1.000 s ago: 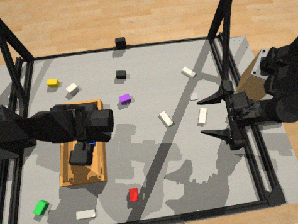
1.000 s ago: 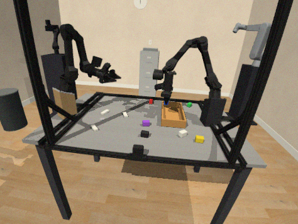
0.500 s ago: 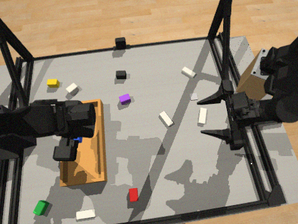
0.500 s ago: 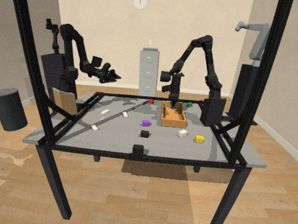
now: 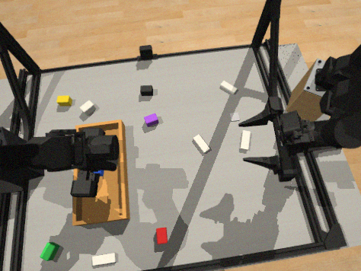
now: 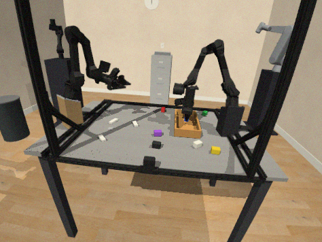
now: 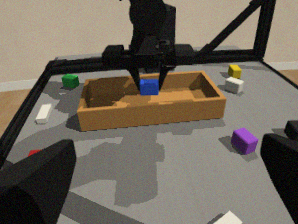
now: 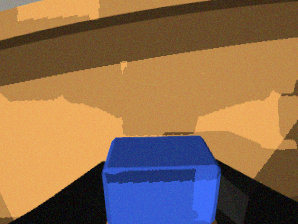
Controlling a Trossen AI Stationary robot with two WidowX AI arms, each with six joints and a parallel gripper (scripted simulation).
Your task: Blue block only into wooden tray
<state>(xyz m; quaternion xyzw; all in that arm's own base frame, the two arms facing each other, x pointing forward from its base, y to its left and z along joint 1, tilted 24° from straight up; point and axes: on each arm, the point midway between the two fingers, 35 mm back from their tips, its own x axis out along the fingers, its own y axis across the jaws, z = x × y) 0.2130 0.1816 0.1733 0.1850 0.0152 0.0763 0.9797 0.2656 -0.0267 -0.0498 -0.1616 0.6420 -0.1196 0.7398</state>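
The wooden tray lies 7 cm below my right hand. From my right hand the other things lie so: green block (20 cm ahead, 17 cm to the right, 7 cm below); then blue block (3 cm below); then purple block (14 cm behind, 18 cm to the left, 7 cm below).
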